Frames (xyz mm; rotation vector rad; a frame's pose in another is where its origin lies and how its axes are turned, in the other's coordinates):
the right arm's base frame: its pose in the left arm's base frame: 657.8 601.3 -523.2 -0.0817 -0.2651 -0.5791
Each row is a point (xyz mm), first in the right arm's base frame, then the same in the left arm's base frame.
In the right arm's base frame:
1: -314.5 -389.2 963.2
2: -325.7 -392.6 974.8
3: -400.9 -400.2 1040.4
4: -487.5 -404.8 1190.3
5: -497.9 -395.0 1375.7
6: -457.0 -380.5 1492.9
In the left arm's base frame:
1: -25.5 587.8 320.0
2: -39.0 592.6 328.2
3: -118.4 636.0 371.1
4: -224.2 700.6 492.0
5: -268.7 742.1 667.7
6: -254.2 750.2 791.5

